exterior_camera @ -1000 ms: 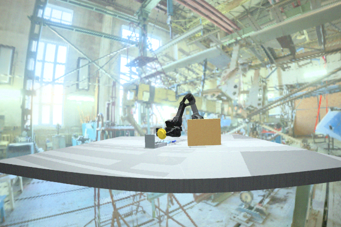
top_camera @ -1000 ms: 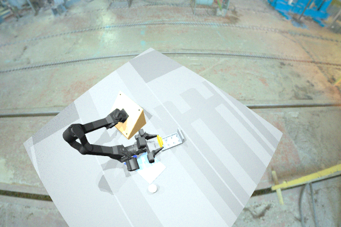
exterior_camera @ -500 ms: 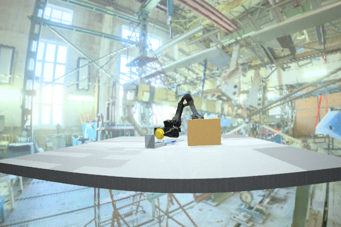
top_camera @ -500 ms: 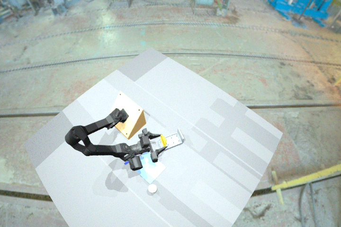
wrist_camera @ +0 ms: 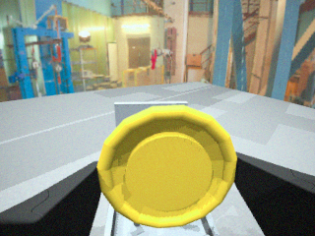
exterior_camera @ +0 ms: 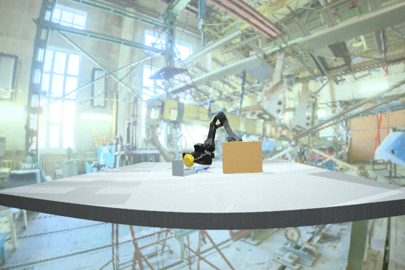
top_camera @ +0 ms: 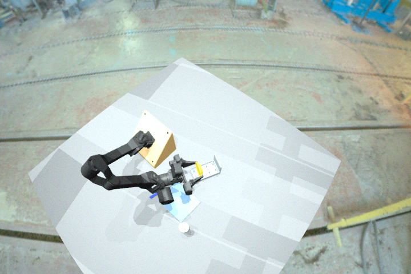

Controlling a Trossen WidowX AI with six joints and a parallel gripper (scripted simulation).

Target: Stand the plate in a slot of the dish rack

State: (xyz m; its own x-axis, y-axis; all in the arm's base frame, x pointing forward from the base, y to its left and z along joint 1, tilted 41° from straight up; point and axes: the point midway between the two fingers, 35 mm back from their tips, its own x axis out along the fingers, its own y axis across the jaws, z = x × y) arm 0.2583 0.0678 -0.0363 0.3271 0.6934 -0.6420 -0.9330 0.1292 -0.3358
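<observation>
My gripper tip is now 4 cm above the grey dish rack and 2 cm to the right of it. From my gripper tip the other things lie so: blue spoon 21 cm to the right, 6 cm below, 5 cm behind; yellow plate 1 cm to the right; blue mat 16 cm to the right, 6 cm below, 4 cm ahead.
</observation>
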